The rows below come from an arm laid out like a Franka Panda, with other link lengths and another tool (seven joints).
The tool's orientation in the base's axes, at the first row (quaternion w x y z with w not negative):
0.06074, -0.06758, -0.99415, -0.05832
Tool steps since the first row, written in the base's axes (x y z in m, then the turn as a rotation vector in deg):
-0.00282, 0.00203, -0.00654, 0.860, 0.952, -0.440
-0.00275, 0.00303, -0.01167, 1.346, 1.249, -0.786
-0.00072, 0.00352, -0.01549, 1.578, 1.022, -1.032
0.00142, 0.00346, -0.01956, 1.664, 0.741, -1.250
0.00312, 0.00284, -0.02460, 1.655, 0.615, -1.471
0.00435, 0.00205, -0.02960, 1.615, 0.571, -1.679
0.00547, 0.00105, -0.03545, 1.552, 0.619, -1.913
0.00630, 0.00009, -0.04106, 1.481, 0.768, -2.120
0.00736, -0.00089, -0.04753, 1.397, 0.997, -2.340
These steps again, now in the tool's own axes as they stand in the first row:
0.00219, 0.00089, 0.00702, -0.781, 1.011, 0.455
0.00159, 0.00134, 0.01219, -1.266, 1.335, 0.778
-0.00084, 0.00169, 0.01579, -1.555, 1.118, 0.966
-0.00347, 0.00150, 0.01955, -1.703, 0.830, 1.136
-0.00587, 0.00059, 0.02425, -1.739, 0.681, 1.340
-0.00783, -0.00056, 0.02894, -1.732, 0.609, 1.544
-0.00981, -0.00201, 0.03446, -1.694, 0.623, 1.788
-0.01147, -0.00344, 0.03978, -1.632, 0.737, 2.018
-0.01347, -0.00496, 0.04591, -1.548, 0.927, 2.273

